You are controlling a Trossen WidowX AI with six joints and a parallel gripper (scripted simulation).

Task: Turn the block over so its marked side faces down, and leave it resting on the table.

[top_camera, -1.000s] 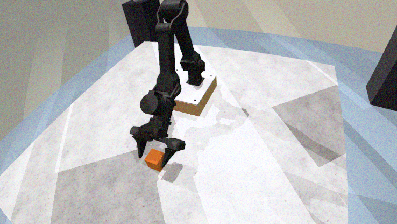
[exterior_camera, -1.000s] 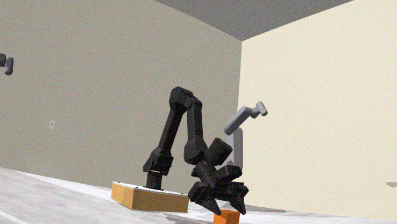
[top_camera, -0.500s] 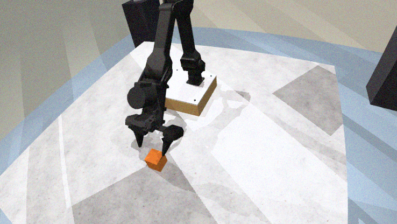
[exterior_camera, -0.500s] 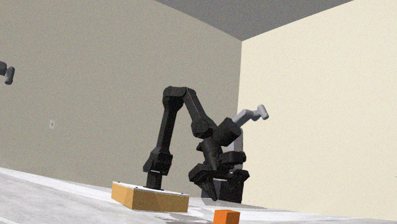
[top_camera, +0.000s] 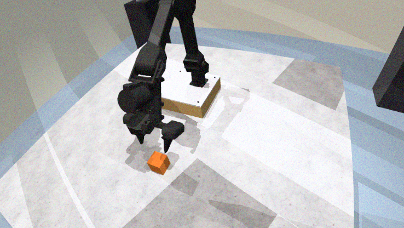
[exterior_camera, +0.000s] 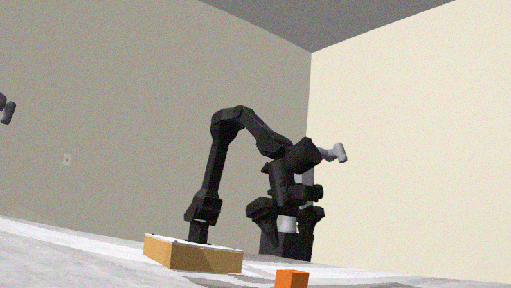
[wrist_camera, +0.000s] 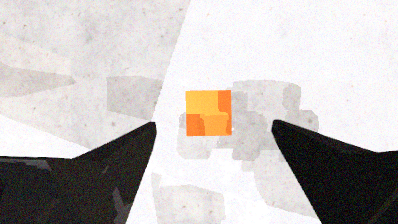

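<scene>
Now: gripper tip 80 mm above the orange block.
</scene>
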